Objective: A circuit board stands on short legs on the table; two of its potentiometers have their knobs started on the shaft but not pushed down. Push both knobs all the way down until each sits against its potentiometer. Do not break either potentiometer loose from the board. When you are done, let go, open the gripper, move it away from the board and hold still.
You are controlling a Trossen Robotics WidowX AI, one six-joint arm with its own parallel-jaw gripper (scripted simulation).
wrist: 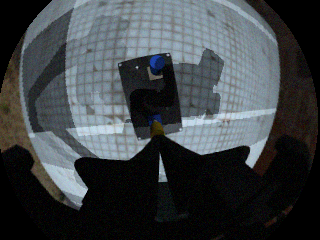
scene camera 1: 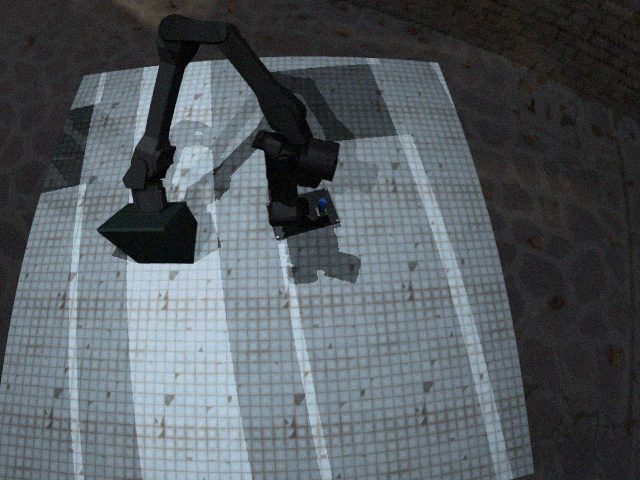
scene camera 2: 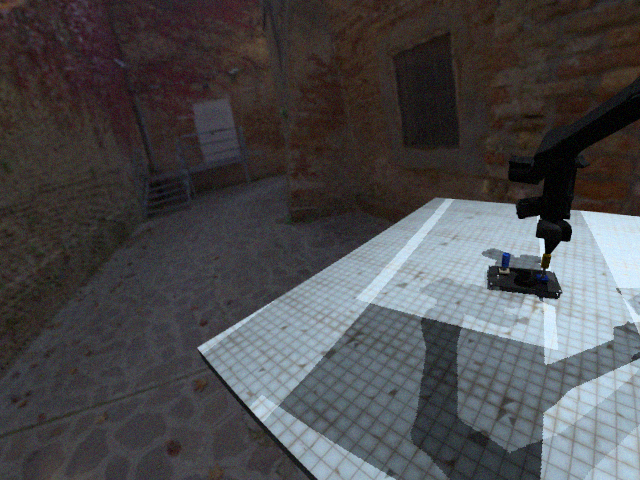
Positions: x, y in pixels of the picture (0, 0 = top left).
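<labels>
I see my gripper in the wrist view and in scene camera 1, and on my gripper [wrist: 268, 186] and [scene camera 1: 290, 194] are the same spot. My gripper shows as well in scene camera 2 [547, 253].
</labels>
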